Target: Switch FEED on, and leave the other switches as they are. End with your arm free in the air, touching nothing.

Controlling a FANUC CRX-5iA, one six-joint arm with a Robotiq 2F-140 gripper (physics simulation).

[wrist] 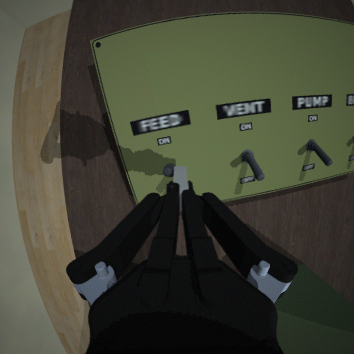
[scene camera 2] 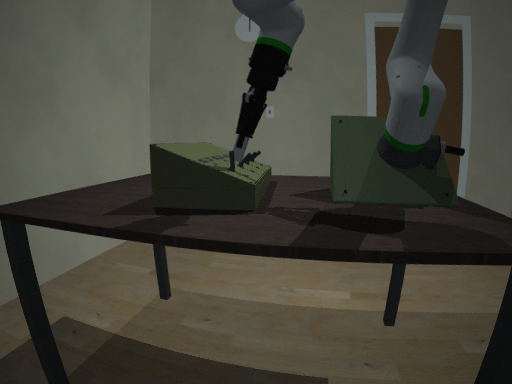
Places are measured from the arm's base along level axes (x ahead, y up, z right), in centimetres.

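Pixels of known places: gripper, fingertip midpoint: (wrist: 179, 175) (scene camera 2: 235, 160); arm's base, origin of the base link: (scene camera 2: 400, 150).
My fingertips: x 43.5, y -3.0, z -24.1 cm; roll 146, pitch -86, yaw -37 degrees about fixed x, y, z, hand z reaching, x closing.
Note:
For each thing: its top centre in the pictures, then the offset to it from my fingertips. "*": a spot on its surface instead. Level surfaces: height alone.
- FEED switch, middle of its top: (wrist: 166, 172) (scene camera 2: 232, 150) dx +0.3, dy +2.5, dz -1.5 cm
- VENT lever, surface spot: (wrist: 253, 166) * dx +1.8, dy +0.3, dz +10.2 cm
- PUMP lever, surface spot: (wrist: 320, 153) * dx +4.6, dy +0.1, dz +21.7 cm
- dark table, its level: dy -11.1 cm
The FEED switch (scene camera 2: 232, 162) (wrist: 169, 170) has a lever that stands nearly upright in the scene view; the wrist view sees it almost end-on. The VENT lever (wrist: 253, 166) and PUMP lever (wrist: 320, 153) lean toward their OFF labels. A fourth lever shows partly at the right edge of the wrist view. My gripper (scene camera 2: 237, 159) (wrist: 179, 175) is shut and empty. Its tips are low over the sloped panel (scene camera 2: 200, 195) (wrist: 175, 65), right beside the FEED lever; whether they touch it I cannot tell. The gripper hides the FEED switch's OFF label.
The switch box stands on the dark table (scene camera 2: 210, 230) (wrist: 85, 200). A green board (scene camera 2: 350, 160) stands at the right of the table in the scene view, with a thick grey arm section (scene camera 2: 415, 105) in front of it. A door (scene camera 2: 447, 75) is behind.

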